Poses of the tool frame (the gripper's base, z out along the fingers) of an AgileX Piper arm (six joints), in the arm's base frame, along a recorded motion.
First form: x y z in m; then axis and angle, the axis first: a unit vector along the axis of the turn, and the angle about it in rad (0 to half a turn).
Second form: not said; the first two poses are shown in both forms.
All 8 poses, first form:
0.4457 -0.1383 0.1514 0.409 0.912 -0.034 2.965
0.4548 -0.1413 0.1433 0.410 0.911 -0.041 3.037
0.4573 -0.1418 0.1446 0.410 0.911 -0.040 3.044
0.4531 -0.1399 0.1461 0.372 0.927 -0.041 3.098
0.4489 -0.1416 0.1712 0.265 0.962 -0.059 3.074
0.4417 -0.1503 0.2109 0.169 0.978 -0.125 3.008
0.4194 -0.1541 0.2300 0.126 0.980 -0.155 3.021
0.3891 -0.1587 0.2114 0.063 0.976 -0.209 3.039
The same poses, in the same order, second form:
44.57 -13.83 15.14 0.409 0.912 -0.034 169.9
45.48 -14.13 14.33 0.410 0.911 -0.041 174.0
45.73 -14.18 14.46 0.410 0.911 -0.040 174.4
45.31 -13.99 14.61 0.372 0.927 -0.041 177.5
44.89 -14.16 17.12 0.265 0.962 -0.059 176.1
44.17 -15.03 21.09 0.169 0.978 -0.125 172.3
41.94 -15.41 23.00 0.126 0.980 -0.155 173.1
38.91 -15.87 21.14 0.063 0.976 -0.209 174.1

